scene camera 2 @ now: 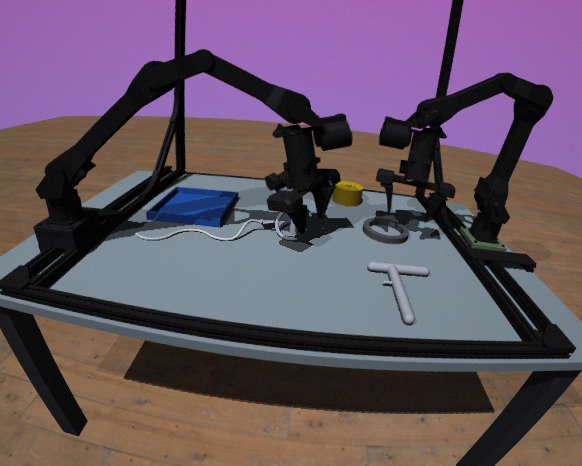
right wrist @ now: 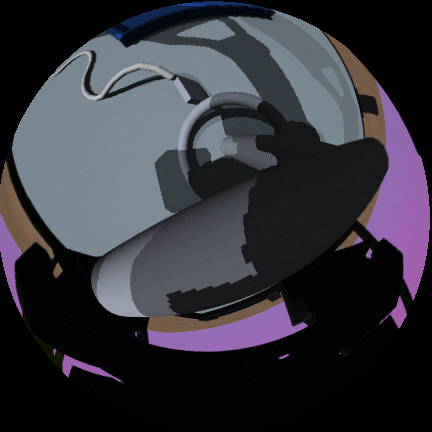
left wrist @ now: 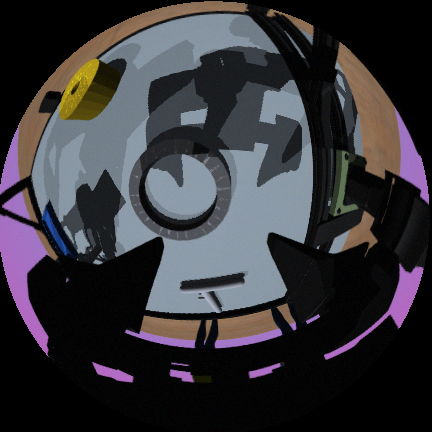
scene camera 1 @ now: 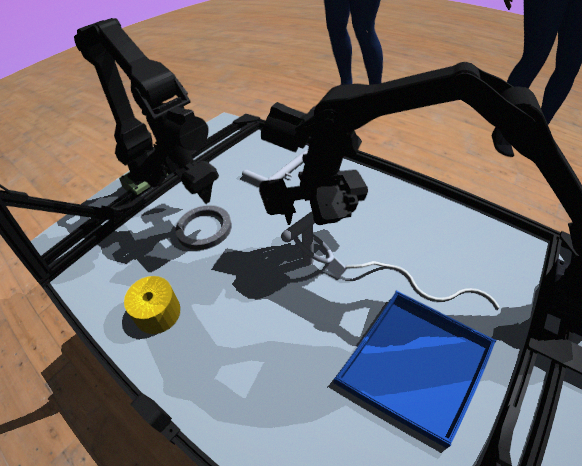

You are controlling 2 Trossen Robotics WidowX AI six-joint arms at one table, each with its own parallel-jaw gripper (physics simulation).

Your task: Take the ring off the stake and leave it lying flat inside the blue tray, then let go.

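Frame: origin at the left arm's base, x left, y down, z back, level; metres.
Seen in the pictures: left gripper, fingertip midpoint: (scene camera 2: 406,217) (left wrist: 215,240); right gripper, fingertip midpoint: (scene camera 2: 312,225); left arm's base, origin of the base link: (scene camera 2: 483,236) (left wrist: 354,184); right arm's base, origin of the base link: (scene camera 2: 66,218) (scene camera 1: 580,286).
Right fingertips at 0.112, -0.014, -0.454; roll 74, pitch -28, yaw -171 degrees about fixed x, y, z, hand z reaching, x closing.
Note:
Pixels of each thing's top centre, then the offset from my right fingertips to it, as dx, dy, dz. "spot": a spot on its surface instead.
- grey stake, middle of its top: (right wrist: 351,222) (scene camera 1: 311,214) -0.036, -0.064, -0.043
- blue tray, middle of its top: (scene camera 1: 422,359) (scene camera 2: 195,200) (left wrist: 54,237) -0.107, +0.024, -0.319
- dark grey flat ring, middle of its top: (left wrist: 174,195) (scene camera 1: 202,224) (scene camera 2: 386,227) -0.118, +0.031, +0.187
- white rope, surface spot: (scene camera 1: 417,286) (scene camera 2: 204,231) spot: +0.023, +0.040, -0.239
- yellow spool, middle of its top: (scene camera 1: 147,296) (scene camera 2: 348,185) -0.314, -0.004, +0.088
- grey T-shaped piece, middle of its top: (scene camera 2: 409,287) (scene camera 1: 283,162) (left wrist: 218,303) +0.146, +0.027, +0.197
A thin light-grey ring (scene camera 1: 327,255) (scene camera 2: 281,226) (right wrist: 198,116) sits around the foot of a grey stake (scene camera 1: 285,236) (right wrist: 181,254) in the middle of the table. The stake leans toward my right wrist camera. My right gripper (scene camera 1: 303,226) (scene camera 2: 311,217) is open and empty, low over the stake, with its fingers on either side of it. The blue tray (scene camera 1: 444,316) (scene camera 2: 183,217) (right wrist: 193,10) is empty. My left gripper (scene camera 1: 183,182) (scene camera 2: 414,203) (left wrist: 215,240) is open and empty, raised above a dark grey flat ring (scene camera 1: 202,226) (scene camera 2: 385,229) (left wrist: 181,189).
A white rope (scene camera 1: 419,284) (scene camera 2: 211,235) (right wrist: 96,86) runs from the stake's base toward the tray. A yellow spool (scene camera 1: 151,303) (scene camera 2: 347,192) (left wrist: 84,90) stands apart. A grey T-shaped piece (scene camera 1: 261,177) (scene camera 2: 400,282) (left wrist: 211,284) lies flat near the table edge.

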